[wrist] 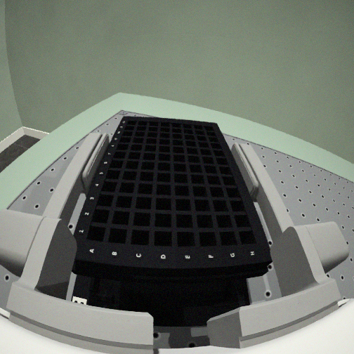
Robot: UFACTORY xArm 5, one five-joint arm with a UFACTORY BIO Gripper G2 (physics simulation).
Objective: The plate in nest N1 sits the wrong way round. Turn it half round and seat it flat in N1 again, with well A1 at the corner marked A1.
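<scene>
The black plate (171, 182) fills the middle of the wrist view, gripped along its two long sides. Letters A to H run along its near edge and numbers up its left side, so well A1 is at the near left corner. My gripper (170, 162) is shut on the plate, one pad at each long side. A black nest-like base (165, 297) shows below the plate's near edge, with a partly hidden white label (79, 300) at its left. The plate covers the rest of this base. The gap between them cannot be judged, and no nest name is readable.
A grey perforated deck (312, 200) lies under and around the plate, with a pale green border (250, 131) beyond it. A dark recess with a light rim (22, 131) shows at the far left. A green wall or floor surface fills the background.
</scene>
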